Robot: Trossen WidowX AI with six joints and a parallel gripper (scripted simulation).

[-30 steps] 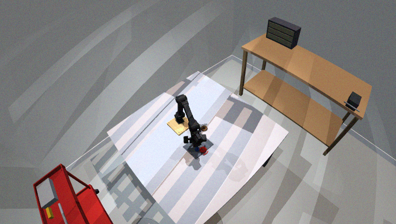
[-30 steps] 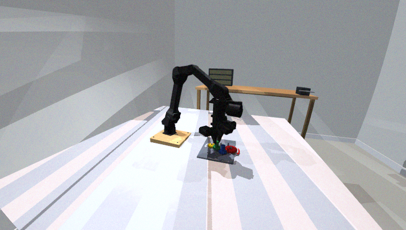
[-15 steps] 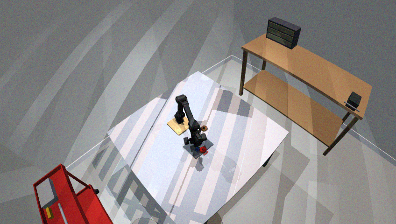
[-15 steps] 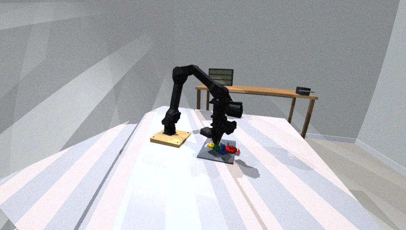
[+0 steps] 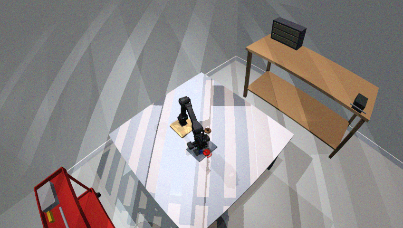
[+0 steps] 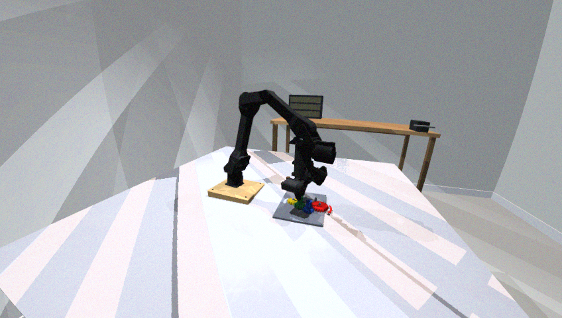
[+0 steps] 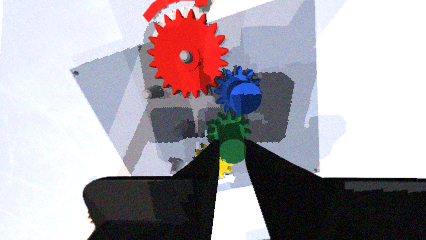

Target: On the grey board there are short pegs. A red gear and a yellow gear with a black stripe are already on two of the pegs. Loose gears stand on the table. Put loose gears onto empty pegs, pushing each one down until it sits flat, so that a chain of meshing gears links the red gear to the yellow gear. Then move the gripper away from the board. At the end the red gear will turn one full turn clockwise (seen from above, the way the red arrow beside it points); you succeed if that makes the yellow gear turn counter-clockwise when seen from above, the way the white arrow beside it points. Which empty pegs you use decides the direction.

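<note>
Right now the green gear is 10 mm below my gripper tip. Round my gripper tip: blue gear (40 mm ahead, 10 mm to the right, 20 mm below); yellow gear (30 mm behind, 20 mm to the left, 20 mm below); red gear (70 mm ahead, 30 mm to the left, 20 mm below).
</note>
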